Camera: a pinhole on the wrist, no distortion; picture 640 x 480 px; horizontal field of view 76.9 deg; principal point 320.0 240.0 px. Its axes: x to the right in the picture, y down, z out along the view. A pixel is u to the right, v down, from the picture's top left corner.
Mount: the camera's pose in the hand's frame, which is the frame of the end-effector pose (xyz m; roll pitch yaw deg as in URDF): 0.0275 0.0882 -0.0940 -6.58 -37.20 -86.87
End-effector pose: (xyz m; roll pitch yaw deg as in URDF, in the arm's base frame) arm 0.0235 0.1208 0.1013 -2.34 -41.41 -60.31
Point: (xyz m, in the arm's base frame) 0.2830 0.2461 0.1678
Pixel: 200.7 266.0
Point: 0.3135 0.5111 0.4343
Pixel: 338.4 237.4
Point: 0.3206 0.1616 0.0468
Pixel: outside the picture
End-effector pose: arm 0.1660 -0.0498 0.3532 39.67 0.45 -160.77
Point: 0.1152 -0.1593 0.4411
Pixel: 463.0 405.6
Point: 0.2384 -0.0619 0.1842
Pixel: behind the camera
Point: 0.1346 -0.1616 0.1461
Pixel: behind the camera
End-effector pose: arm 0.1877 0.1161 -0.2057 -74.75 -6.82 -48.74
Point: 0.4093 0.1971 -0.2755
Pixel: 535.4 274.2
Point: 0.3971 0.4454 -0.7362
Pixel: 158.8 65.8
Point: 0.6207 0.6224 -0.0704
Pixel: outside the picture
